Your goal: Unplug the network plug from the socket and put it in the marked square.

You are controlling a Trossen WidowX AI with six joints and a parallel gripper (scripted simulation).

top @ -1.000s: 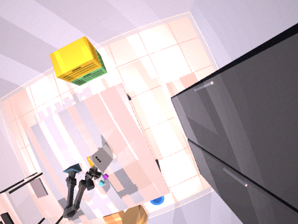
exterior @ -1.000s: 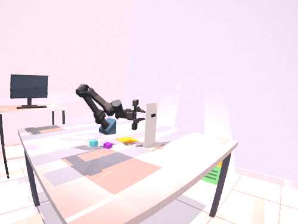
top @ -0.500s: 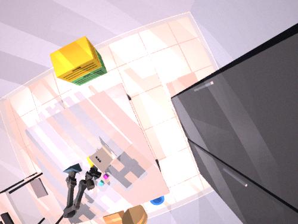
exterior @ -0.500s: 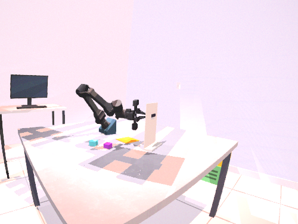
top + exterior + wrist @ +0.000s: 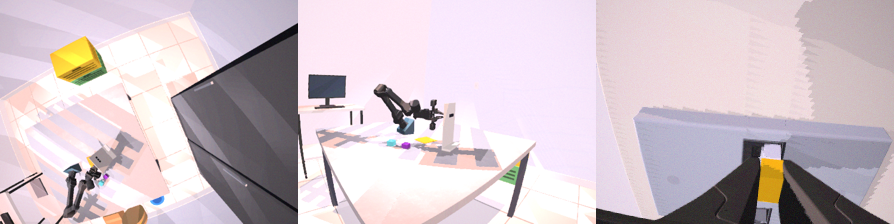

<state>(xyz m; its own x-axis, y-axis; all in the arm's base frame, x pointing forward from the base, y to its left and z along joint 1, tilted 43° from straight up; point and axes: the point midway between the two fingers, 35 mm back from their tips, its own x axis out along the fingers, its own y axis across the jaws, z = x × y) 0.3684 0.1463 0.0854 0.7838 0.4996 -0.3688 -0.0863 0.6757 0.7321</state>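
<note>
My gripper tip is 170 mm past the orange marked square, 30 mm to the left of it and 190 mm above it. The rest, counted from my gripper tip: purple cube (90 mm behind, 230 mm to the right, 180 mm below); then yellow network plug (right at my gripper tip); then upright panel (20 mm ahead, 20 mm to the left, 70 mm below).
</note>
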